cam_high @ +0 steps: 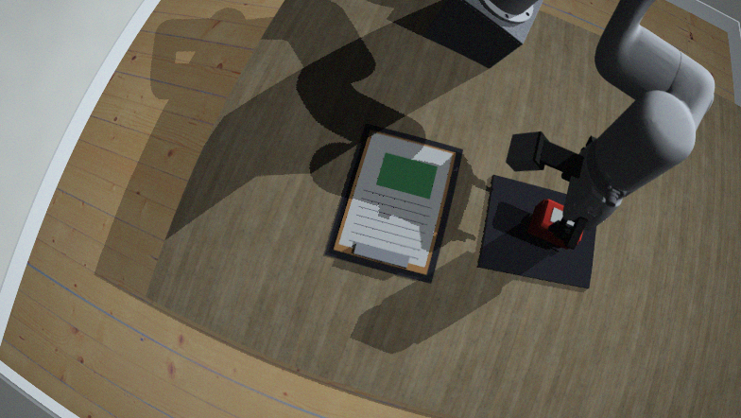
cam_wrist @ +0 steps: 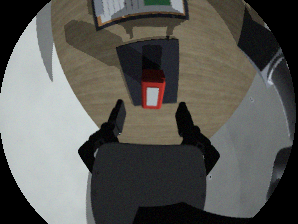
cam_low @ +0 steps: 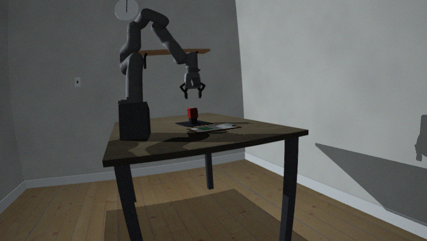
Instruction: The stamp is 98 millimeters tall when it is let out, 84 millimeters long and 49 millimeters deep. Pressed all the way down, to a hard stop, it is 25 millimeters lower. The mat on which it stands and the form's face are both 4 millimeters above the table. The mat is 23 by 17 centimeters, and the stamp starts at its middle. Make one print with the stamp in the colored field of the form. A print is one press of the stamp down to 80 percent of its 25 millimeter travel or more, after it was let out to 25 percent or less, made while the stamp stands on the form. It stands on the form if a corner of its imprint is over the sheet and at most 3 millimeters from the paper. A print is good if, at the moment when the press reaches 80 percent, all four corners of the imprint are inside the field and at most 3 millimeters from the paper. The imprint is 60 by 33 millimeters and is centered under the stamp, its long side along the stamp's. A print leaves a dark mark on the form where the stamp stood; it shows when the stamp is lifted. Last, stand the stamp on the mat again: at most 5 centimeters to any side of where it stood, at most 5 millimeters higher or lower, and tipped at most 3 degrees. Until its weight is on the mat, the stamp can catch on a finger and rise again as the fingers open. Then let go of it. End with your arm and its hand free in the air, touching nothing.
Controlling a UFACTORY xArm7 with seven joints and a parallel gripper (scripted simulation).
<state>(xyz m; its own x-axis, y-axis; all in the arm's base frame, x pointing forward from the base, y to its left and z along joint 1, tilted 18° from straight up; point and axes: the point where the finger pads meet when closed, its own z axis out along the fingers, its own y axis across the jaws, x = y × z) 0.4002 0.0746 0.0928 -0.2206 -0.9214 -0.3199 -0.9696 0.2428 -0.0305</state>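
Now: the red stamp 120 mm below my hand and 30 mm to the left of it. From my hand the other things lie so: mat: 170 mm below, 30 mm to the left.
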